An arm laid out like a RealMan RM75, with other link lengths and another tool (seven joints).
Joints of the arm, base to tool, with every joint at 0 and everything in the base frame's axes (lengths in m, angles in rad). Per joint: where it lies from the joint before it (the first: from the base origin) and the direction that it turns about. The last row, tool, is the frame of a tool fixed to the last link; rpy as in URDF.
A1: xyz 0 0 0.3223 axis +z
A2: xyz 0 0 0 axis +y
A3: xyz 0 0 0.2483 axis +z
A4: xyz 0 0 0 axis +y
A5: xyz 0 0 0.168 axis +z
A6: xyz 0 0 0 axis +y
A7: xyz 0 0 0.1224 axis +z
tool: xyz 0.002 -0.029 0.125 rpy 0.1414 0 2.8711
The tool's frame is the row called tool.
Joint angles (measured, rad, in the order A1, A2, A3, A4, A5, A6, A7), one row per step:
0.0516, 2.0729, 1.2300, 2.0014, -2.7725, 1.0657, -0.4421
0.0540, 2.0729, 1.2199, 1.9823, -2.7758, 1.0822, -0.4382
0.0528, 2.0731, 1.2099, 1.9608, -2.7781, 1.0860, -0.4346
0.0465, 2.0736, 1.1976, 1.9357, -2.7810, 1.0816, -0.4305
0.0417, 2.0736, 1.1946, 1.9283, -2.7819, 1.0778, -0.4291
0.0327, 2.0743, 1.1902, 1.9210, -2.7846, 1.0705, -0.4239
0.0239, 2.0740, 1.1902, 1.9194, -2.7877, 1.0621, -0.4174
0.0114, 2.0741, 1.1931, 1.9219, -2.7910, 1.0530, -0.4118
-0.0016, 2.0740, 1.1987, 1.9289, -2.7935, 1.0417, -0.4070
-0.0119, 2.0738, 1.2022, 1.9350, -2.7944, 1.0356, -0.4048
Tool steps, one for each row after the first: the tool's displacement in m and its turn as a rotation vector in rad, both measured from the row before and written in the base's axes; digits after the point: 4 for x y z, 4 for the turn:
0.0075, -0.0043, -0.0067, -0.0255, -0.0158, -0.0206
0.0070, -0.0036, -0.0059, -0.0186, -0.0099, -0.0188
0.0080, -0.0042, -0.0062, -0.0163, -0.0075, -0.0213
0.0030, -0.0014, -0.0014, -0.0025, -0.0011, -0.0082
0.0035, -0.0018, -0.0014, 0.0005, 0.0020, -0.0124
0.0025, -0.0004, 0.0009, 0.0081, 0.0042, -0.0100
0.0025, -0.0002, 0.0023, 0.0128, 0.0058, -0.0106
0.0011, 0.0007, 0.0038, 0.0181, 0.0083, -0.0069
0.0010, -0.0001, 0.0025, 0.0110, 0.0052, -0.0051

